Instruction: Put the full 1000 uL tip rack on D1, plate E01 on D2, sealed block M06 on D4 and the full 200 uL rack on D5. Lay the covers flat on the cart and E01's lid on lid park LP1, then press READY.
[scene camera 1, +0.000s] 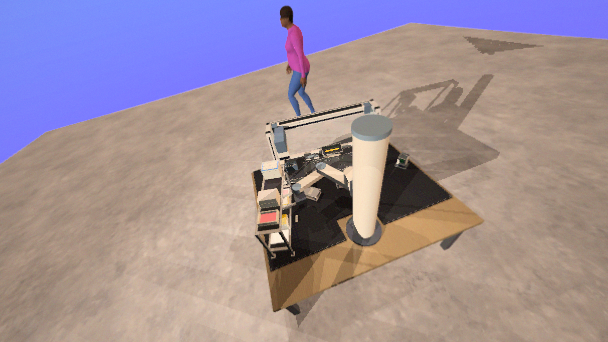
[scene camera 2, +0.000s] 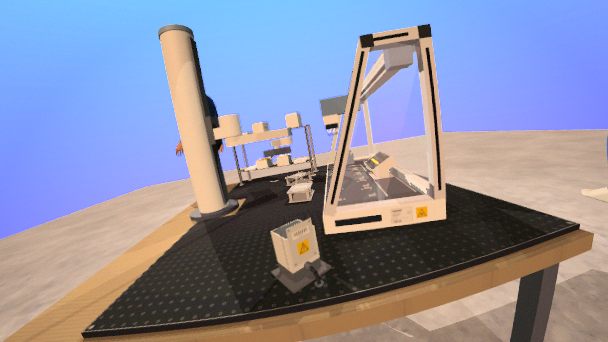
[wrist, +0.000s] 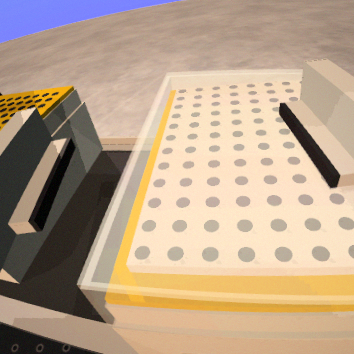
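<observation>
A covered 200 uL rack with a yellow rim (wrist: 243, 201) (scene camera 2: 284, 160) stands on the cart (wrist: 55, 316) (scene camera 2: 272, 172). Its clear cover is on. My gripper (wrist: 169, 105) (scene camera 2: 277, 155) is open around the covered rack's image, one finger seen at its left and one over its right part; their height against the cover is hard to tell. A second rack with an orange-yellow perforated top (wrist: 31, 106) (scene camera 2: 263, 162) stands to the left in the wrist view, uncovered, partly behind the left finger. Plate E01, block M06 and the READY button cannot be made out.
The framed deck machine (scene camera 2: 385, 224) (scene camera 1: 322, 116) stands beside the cart. Two low stands (scene camera 2: 300, 193) are between cart and machine. A cream box (scene camera 1: 268, 196) and a red-topped item (scene camera 1: 268, 217) sit on the cart's upper level. The arm's column (scene camera 1: 369, 180) (scene camera 2: 187, 120) rises from the table.
</observation>
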